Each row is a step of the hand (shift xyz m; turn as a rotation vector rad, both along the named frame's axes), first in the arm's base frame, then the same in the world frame.
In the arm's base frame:
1: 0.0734 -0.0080 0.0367 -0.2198 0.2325 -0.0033
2: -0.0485 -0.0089 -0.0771 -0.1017 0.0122 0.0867
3: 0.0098 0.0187 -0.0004 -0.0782 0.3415 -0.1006
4: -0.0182 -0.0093 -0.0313 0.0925 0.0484 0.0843
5: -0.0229 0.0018 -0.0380 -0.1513 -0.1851 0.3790
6: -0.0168 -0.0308 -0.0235 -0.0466 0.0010 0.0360
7: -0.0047 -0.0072 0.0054 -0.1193 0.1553 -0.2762
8: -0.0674 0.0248 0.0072 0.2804 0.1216 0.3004
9: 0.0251 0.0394 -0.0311 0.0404 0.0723 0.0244
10: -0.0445 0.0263 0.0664 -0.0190 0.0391 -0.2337
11: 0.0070 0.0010 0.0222 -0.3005 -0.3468 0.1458
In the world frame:
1: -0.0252 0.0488 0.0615 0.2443 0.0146 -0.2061
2: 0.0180 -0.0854 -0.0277 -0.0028 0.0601 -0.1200
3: 0.0170 0.0075 0.0100 0.3619 -0.0099 -0.0419
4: 0.0017 -0.0360 -0.0099 0.0134 0.1141 0.0694
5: 0.0147 -0.0400 -0.0125 -0.2687 0.2604 -0.2465
6: -0.0211 -0.0348 -0.0111 -0.0046 0.0227 -0.0541
7: -0.0079 0.0018 -0.0061 0.2377 -0.2374 -0.0419
8: 0.0282 -0.0017 -0.0664 0.0040 0.3798 0.1984
9: 0.0439 -0.0112 0.0331 0.0582 0.0535 0.0347
10: 0.0107 0.0589 -0.0592 0.1050 -0.2092 0.0415
11: -0.0060 0.0225 0.0012 -0.3427 -0.0384 -0.3360

